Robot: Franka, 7 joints.
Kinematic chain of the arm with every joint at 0, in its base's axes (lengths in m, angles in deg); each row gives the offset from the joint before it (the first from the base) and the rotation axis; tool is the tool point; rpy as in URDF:
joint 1: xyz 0 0 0.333 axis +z
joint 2: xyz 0 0 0 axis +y
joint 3: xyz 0 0 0.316 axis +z
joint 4: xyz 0.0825 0 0 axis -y
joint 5: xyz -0.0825 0 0.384 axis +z
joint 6: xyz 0 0 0 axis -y
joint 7: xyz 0.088 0 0 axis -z
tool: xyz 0 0 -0.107 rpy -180 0 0
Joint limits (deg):
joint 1: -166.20..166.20
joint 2: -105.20..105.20
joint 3: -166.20..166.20
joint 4: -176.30..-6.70
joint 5: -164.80..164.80
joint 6: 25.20..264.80
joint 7: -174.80..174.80
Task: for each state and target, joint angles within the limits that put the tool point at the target. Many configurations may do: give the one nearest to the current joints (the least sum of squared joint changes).
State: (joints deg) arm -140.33 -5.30 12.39 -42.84 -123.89 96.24 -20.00
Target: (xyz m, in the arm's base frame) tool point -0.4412 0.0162 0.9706
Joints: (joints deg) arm -159.95 -1.07 -7.83 -64.53 -113.75 82.49 -20.00
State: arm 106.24 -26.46 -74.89 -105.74 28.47 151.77 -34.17
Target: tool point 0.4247 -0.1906 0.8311
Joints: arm 71.49 -58.62 -48.22 -102.76 27.93 148.86 -34.17
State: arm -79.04 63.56 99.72 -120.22 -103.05 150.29 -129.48
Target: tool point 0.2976 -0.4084 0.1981
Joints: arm -127.72 50.64 67.21 -132.36 -103.63 144.55 -129.48
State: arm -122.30 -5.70 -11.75 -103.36 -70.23 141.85 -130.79
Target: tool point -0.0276 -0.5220 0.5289
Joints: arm -102.97 -13.09 8.45 -126.51 -70.86 144.57 -130.79
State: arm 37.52 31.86 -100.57 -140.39 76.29 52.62 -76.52
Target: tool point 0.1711 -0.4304 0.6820
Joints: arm 27.85 29.32 -130.67 -106.27 88.63 57.31 -76.52
